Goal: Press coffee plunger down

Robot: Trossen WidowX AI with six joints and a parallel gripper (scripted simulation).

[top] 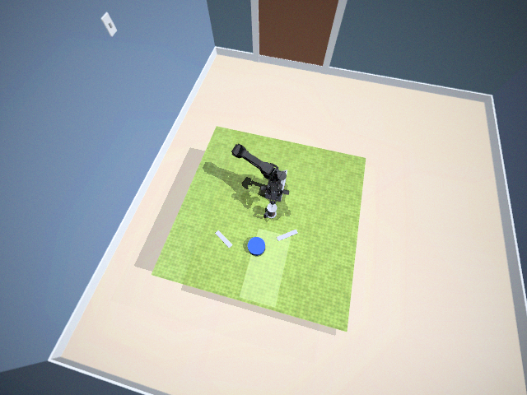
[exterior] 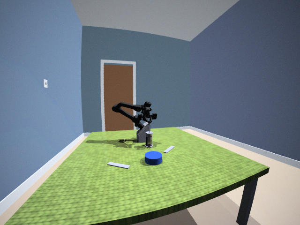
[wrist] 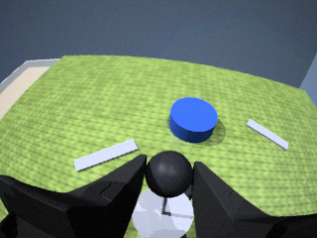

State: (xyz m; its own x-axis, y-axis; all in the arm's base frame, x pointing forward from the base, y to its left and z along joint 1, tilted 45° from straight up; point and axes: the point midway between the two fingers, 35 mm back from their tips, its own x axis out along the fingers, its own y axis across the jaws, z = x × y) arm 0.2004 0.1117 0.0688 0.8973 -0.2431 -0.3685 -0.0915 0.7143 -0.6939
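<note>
The coffee press lies 1 cm to the right of my gripper tip and 12 cm below it. Round my gripper tip: blue round puck (25 cm ahead, 3 cm to the right, 21 cm below).
</note>
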